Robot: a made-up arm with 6 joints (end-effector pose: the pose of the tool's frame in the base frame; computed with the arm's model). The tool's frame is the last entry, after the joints.
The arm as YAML. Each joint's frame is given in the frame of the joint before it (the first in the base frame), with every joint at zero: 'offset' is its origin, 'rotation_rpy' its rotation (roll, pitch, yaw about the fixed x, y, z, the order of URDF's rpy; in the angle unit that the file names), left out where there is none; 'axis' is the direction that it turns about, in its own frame. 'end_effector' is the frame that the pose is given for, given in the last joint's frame.
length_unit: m
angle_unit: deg
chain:
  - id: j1
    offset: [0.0, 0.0, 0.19]
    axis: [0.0, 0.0, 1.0]
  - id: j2
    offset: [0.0, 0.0, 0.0]
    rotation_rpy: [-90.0, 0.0, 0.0]
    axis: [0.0, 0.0, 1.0]
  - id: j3
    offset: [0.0, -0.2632, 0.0]
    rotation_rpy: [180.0, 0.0, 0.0]
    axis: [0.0, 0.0, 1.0]
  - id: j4
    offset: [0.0, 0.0, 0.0]
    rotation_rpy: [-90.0, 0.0, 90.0]
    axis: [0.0, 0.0, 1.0]
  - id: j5
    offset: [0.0, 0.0, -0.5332]
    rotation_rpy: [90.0, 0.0, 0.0]
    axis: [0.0, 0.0, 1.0]
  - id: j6
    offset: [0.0, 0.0, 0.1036]
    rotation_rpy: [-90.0, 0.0, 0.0]
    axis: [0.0, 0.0, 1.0]
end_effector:
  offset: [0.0, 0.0, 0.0]
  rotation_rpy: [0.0, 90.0, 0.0]
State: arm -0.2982 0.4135 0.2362 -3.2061 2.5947 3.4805
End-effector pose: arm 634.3 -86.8 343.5 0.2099 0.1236 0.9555 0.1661
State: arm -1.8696 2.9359 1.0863 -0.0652 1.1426 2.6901
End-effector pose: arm -69.5 125.5 -578.4 0.3915 -0.4547 0.7996 0.0252
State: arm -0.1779 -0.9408 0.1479 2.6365 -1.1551 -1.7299
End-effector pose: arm 6.3 91.0 840.7 0.4291 -0.1407 -0.6486 -0.6127
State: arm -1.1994 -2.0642 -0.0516 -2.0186 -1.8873 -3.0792
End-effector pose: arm -94.4 366.1 587.3 0.3048 0.8734 0.3537 -0.1383
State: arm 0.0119 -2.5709 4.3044 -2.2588 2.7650 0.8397
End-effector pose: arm 344.1 69.9 199.7 0.1350 0.4035 -0.0593 -0.9030
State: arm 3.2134 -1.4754 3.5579 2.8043 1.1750 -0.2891
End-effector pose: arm 68.1 -93.1 -280.1 0.9198 0.1277 0.3228 -0.1829
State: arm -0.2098 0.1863 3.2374 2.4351 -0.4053 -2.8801
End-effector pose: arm -461.2 178.8 429.9 0.1118 -0.0020 0.9680 -0.2246
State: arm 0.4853 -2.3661 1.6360 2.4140 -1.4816 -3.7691
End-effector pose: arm -460.4 -155.3 -447.1 0.9318 0.0995 0.2733 -0.2170
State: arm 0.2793 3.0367 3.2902 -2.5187 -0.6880 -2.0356
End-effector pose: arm 514.0 235.0 3.5 0.5830 -0.6374 -0.4956 -0.0903
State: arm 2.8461 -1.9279 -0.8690 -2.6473 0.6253 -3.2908
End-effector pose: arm -81.5 -70.5 538.8 0.3054 0.2057 -0.1235 0.9215
